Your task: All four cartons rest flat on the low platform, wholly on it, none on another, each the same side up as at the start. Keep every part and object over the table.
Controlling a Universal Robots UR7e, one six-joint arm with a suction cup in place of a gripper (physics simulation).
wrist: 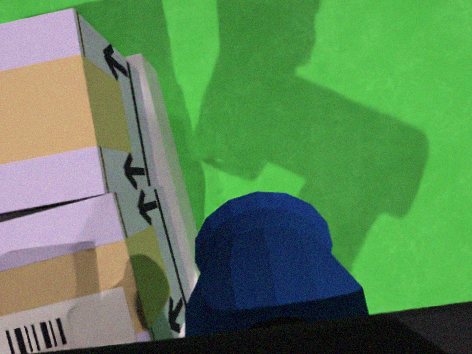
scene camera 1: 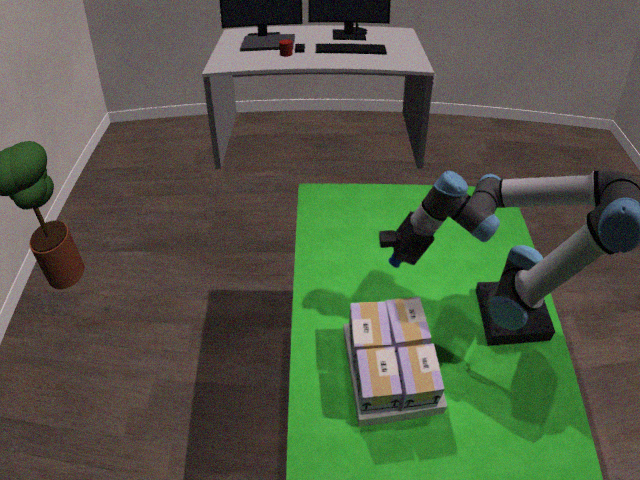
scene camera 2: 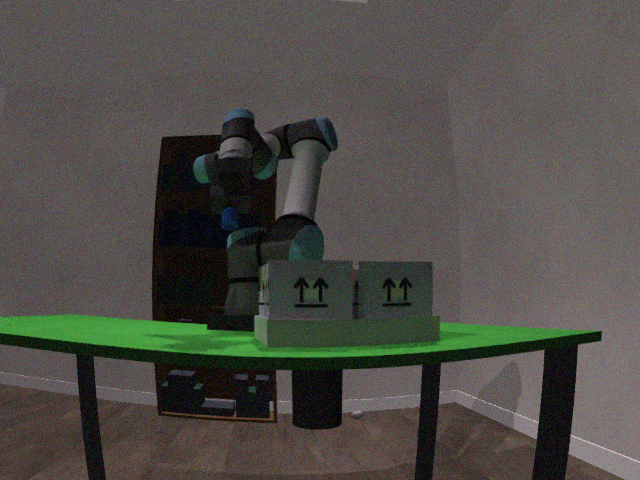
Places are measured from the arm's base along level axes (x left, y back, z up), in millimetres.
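Where they show: hand, its tool point: (wrist: 263, 253) (scene camera 1: 394, 262) (scene camera 2: 229, 225); arm's base, origin of its link: (scene camera 2: 251, 314).
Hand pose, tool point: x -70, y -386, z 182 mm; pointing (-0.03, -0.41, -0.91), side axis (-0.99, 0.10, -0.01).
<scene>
Things, the pixels of their top centre, and the offset from my tool point. Level surfaces: height alone.
- low pale platform, centre of its top: (scene camera 2: 341, 317) (scene camera 1: 394, 364) dx +220, dy -17, dz -178 mm
- far-left, centre of its top: (scene camera 2: 307, 262) (scene camera 1: 370, 323) dx +142, dy -81, dz -76 mm
- far-right, centre of its top: (wrist: 6, 317) (scene camera 1: 408, 318) dx +139, dy +23, dz -76 mm
- near-left, centre of its top: (scene camera 2: 388, 263) (scene camera 1: 379, 371) dx +296, dy -81, dz -76 mm
- near-right, centre of its top: (scene camera 1: 421, 368) dx +301, dy +27, dz -76 mm
- green table, height of its surface: dz -226 mm
Four lilac-and-tan cartons stand in two rows on the low pale platform (scene camera 1: 403, 414) (scene camera 2: 346, 333) (wrist: 159, 140), none on another: far-left (scene camera 1: 376, 315) (scene camera 2: 310, 268) (wrist: 40, 110), far-right (scene camera 1: 403, 322) (wrist: 45, 245), near-left (scene camera 1: 368, 379) (scene camera 2: 395, 268) and near-right (scene camera 1: 413, 382). They look flat, label faces up. The far-right one is turned slightly against its neighbours. Narrow gaps part them. In the wrist view, platform shows beyond the far pair's arrow-marked sides. My gripper, the blue suction cup (scene camera 1: 394, 260) (scene camera 2: 229, 219) (wrist: 262, 215), is open, holds nothing and hangs above the table beyond the far cartons.
The green table (scene camera 1: 330, 232) (scene camera 2: 118, 330) (wrist: 440, 75) carries the platform and the arm's dark base (scene camera 1: 522, 338). A desk (scene camera 1: 320, 62) with monitors stands behind. A potted plant (scene camera 1: 56, 255) is at the left. A dark bookshelf (scene camera 2: 157, 232) stands behind the arm.
</scene>
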